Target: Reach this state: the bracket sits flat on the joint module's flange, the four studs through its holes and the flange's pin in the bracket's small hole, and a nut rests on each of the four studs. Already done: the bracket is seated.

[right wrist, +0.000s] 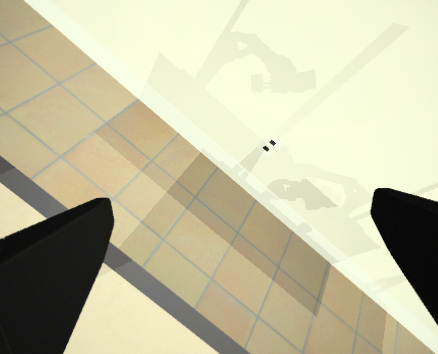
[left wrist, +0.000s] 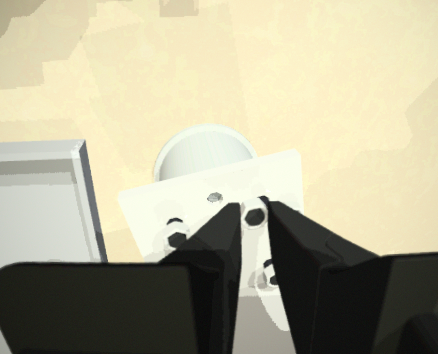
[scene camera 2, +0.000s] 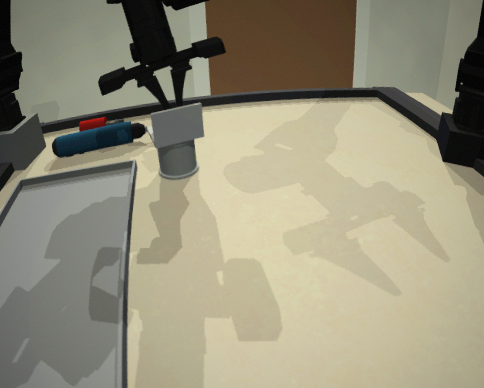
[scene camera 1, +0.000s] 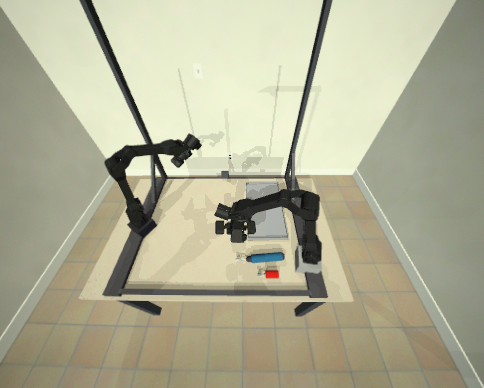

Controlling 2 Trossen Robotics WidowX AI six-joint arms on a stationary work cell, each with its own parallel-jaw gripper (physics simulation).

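Places are measured from the left arm's base along level axes (x ahead, y left, z up), in centimetres.
Pixels of known places: left gripper, fingertip midpoint: (left wrist: 253, 213); right gripper, fingertip midpoint: (right wrist: 241, 205); left arm's base, link origin: (scene camera 2: 6, 125) (scene camera 1: 309, 256); right arm's base, link origin: (scene camera 2: 470, 125) (scene camera 1: 140, 222).
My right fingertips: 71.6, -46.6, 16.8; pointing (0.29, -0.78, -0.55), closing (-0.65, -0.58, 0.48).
Ahead of a thing's pixels: the offset from my right fingertips to its top centre, as dx, dy, dz. "*": to the spot under its first point.
The light grey bracket (scene camera 2: 177, 124) (left wrist: 150, 207) sits on the grey joint module {-34.6, +37.7, -17.2} (scene camera 2: 178, 161) (left wrist: 205, 152). My left gripper (scene camera 2: 173, 106) (left wrist: 253, 213) is shut on a nut {-34.4, +40.3, -16.5} (left wrist: 254, 216) over the bracket; a dark stud end shows at its upper right edge. Whether this nut touches the bracket cannot be told. A second nut {-36.9, +38.6, -17.0} (left wrist: 176, 239) is on the bracket at the left, and a third nut {-32.3, +36.7, -17.0} (left wrist: 271, 276) shows partly behind a finger. The small hole {* -35.5, +39.9, -18.2} (left wrist: 215, 197) shows near the bracket's upper edge. The fourth stud is not visible. My right gripper (right wrist: 241, 205) is open and empty, raised far from the bracket.
A grey tray {-48.9, +16.4, -23.0} (scene camera 1: 287, 235) (scene camera 2: 129, 215) (left wrist: 95, 220) lies beside the module. A blue-handled tool {* -52.7, +48.3, -20.7} (scene camera 1: 267, 257) (scene camera 2: 95, 139) and a smaller red-handled tool {-53.5, +55.2, -21.2} (scene camera 1: 272, 274) (scene camera 2: 93, 123) lie near the table's front edge in scene camera 1.
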